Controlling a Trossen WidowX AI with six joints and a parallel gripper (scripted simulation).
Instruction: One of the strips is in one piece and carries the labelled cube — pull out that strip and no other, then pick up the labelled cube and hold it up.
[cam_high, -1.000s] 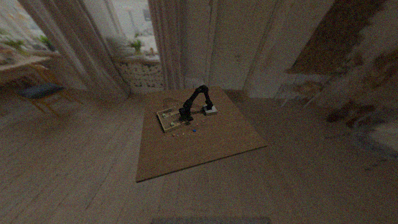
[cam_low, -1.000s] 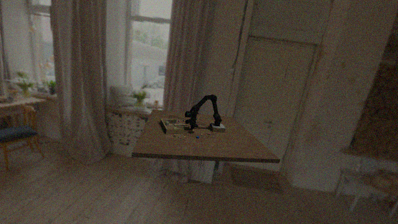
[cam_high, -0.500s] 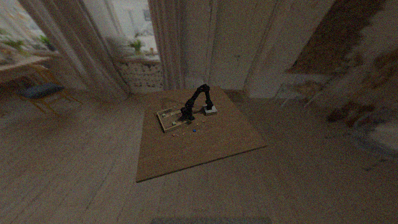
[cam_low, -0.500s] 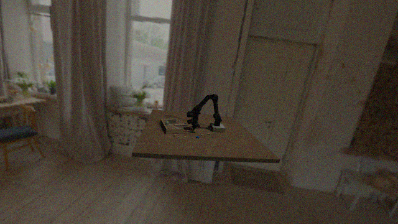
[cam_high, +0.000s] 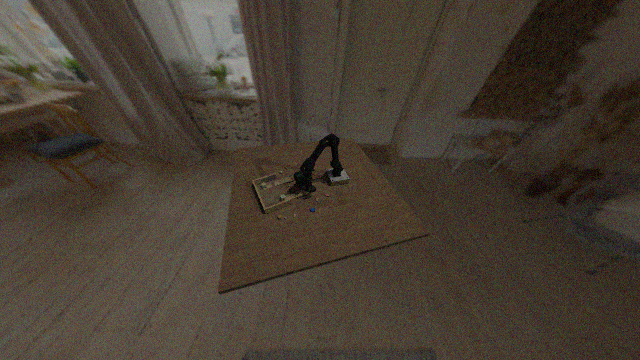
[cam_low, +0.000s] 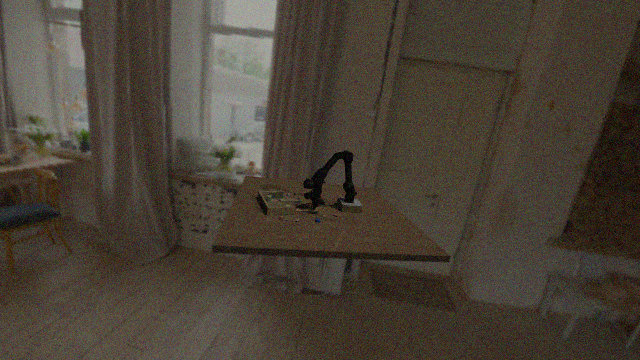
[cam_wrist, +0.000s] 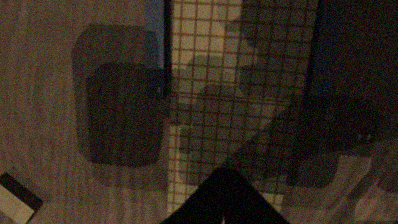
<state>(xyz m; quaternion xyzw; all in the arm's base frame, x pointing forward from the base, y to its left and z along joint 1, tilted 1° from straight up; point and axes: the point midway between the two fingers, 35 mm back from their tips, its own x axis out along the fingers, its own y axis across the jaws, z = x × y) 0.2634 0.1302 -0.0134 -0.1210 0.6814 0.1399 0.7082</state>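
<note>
The pale gridded strip lies 9 cm ahead of my gripper tip and 3 cm to the left of it.
</note>
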